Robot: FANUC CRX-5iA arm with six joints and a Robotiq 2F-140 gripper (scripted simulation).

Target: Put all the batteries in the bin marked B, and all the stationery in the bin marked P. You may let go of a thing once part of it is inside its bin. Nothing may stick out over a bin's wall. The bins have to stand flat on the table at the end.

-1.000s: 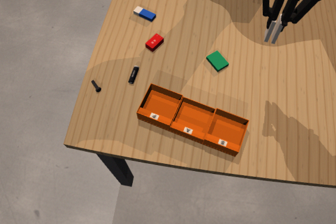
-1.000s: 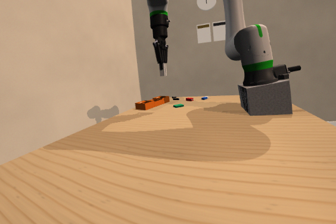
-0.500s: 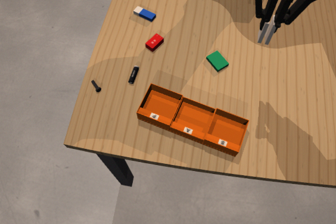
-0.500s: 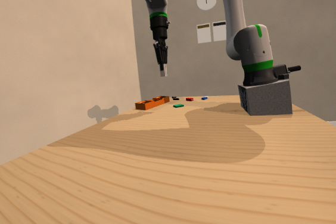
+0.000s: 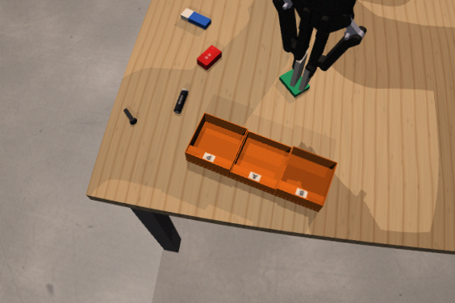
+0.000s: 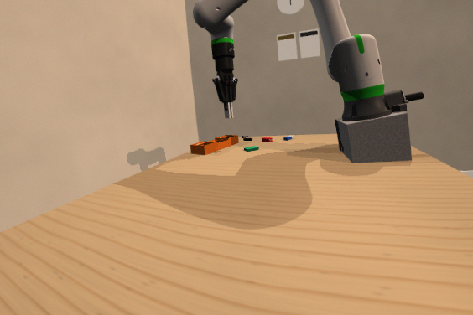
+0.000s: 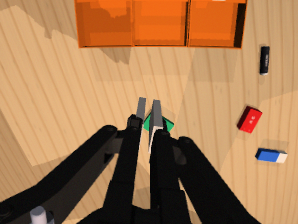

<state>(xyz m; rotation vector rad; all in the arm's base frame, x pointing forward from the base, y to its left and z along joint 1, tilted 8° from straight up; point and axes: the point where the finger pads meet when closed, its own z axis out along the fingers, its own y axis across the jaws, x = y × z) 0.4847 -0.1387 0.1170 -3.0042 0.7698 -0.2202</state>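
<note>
Now: the orange bin row 150 mm below my hand, 90 mm ahead of it and 50 mm to the right of it. Also, from my hand: red battery pack (160 mm below, 150 mm to the right, 140 mm behind); black cylindrical battery (210 mm to the right, 160 mm below, 30 mm behind); green pad (170 mm below, 90 mm behind, 10 mm to the left).
</note>
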